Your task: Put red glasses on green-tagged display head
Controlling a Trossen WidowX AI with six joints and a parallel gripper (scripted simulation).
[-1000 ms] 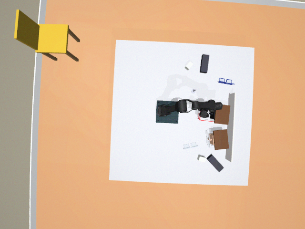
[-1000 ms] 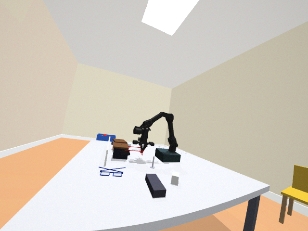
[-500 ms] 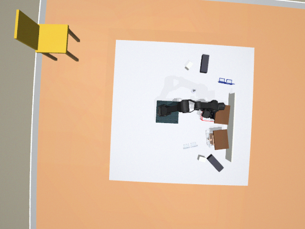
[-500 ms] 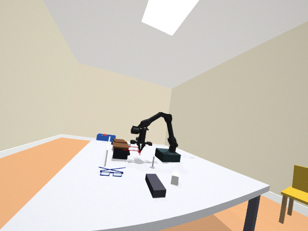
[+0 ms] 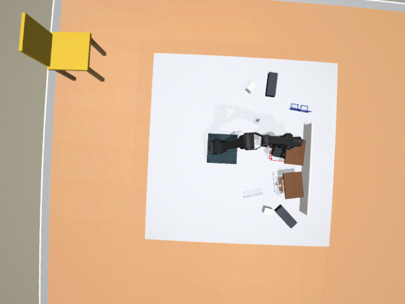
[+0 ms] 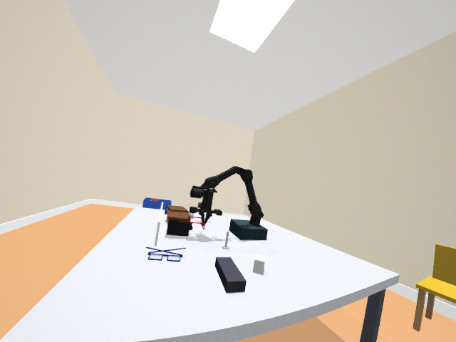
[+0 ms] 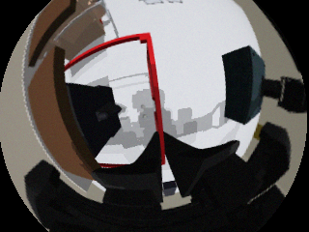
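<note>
The dark-faced display head lies 120 mm ahead of my gripper tip, 20 mm to the right of it and 10 mm below it. Also, from my gripper tip: grey panel (270 mm ahead, 100 mm to the right, 10 mm below); then upright pin (130 mm to the left, 120 mm behind, 40 mm below); then skin-toned display head (240 mm to the right, 170 mm ahead, 10 mm below).
</note>
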